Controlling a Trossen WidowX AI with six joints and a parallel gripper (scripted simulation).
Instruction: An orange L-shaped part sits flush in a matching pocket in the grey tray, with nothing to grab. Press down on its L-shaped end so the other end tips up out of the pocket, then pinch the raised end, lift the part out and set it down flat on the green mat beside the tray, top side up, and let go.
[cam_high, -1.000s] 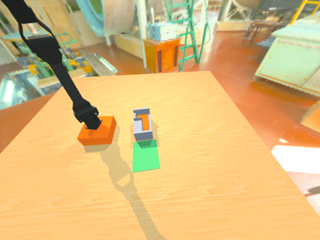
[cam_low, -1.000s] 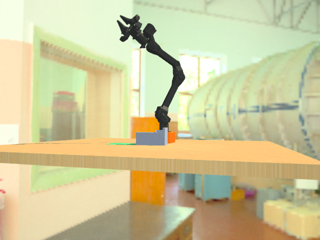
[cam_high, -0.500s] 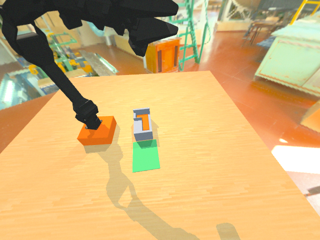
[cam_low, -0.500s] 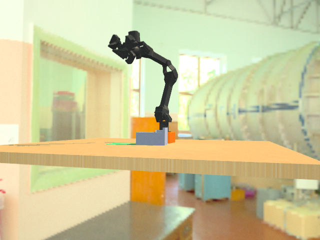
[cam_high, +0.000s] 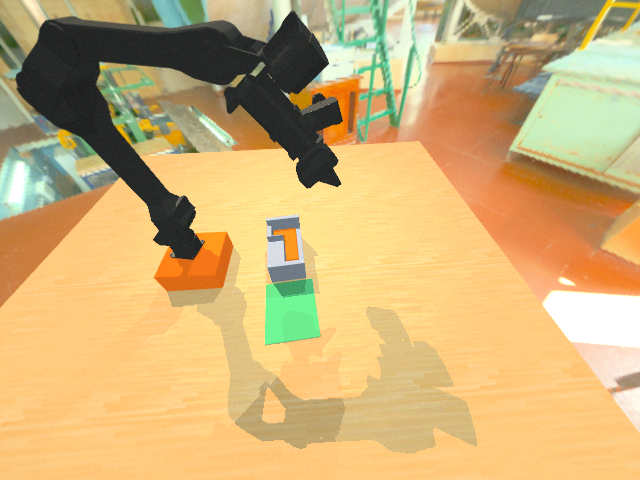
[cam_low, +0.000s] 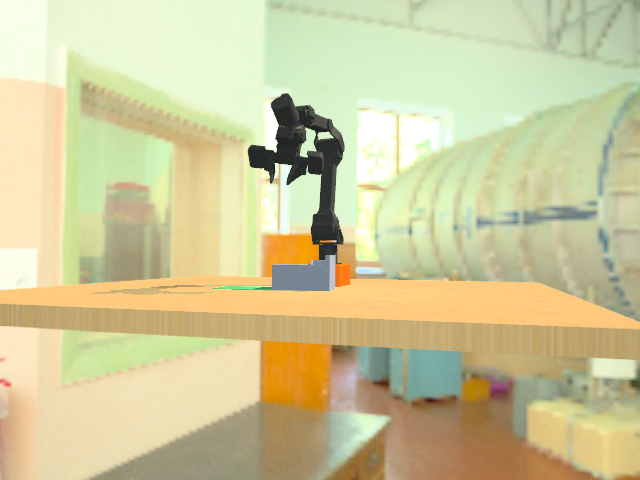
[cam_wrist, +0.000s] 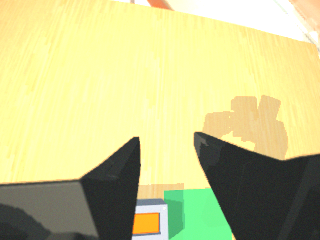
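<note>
The orange L-shaped part lies 210 mm below my gripper tip, 130 mm behind it and 10 mm to the left of it. From my gripper tip the other things lie so: green mat (280 mm below, 150 mm to the right, 90 mm behind).
</note>
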